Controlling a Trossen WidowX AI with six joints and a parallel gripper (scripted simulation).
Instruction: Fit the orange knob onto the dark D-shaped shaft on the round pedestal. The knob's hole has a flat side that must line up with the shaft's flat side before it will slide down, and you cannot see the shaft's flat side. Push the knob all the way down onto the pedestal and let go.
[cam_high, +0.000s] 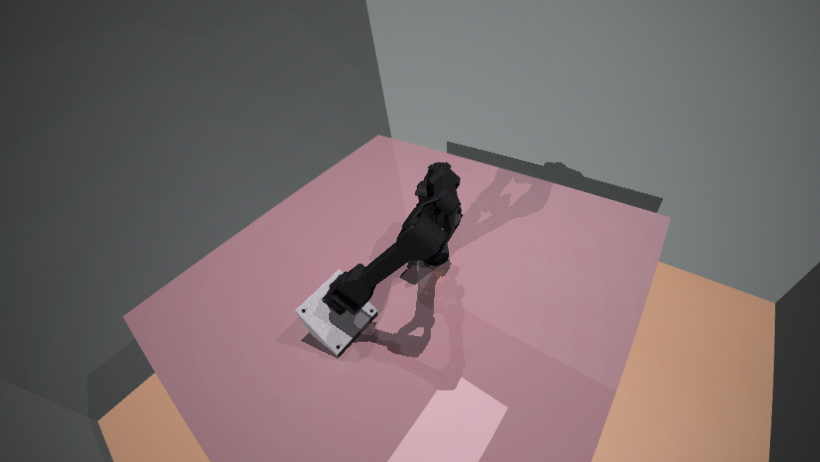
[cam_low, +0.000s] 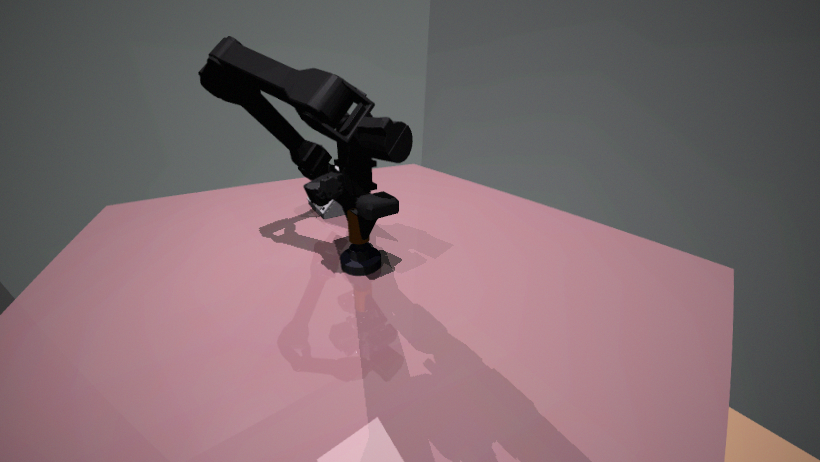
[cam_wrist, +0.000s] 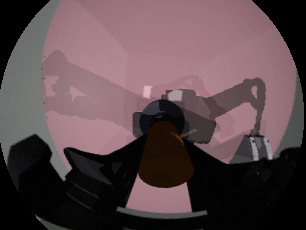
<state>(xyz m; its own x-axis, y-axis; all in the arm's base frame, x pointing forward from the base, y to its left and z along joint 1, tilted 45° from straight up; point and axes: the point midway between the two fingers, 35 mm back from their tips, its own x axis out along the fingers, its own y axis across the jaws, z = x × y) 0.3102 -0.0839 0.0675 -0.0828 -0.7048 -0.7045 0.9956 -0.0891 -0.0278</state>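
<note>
Right now the dark round pedestal is 4 cm below my gripper tip. Round my gripper tip: orange knob 2 cm above.
</note>
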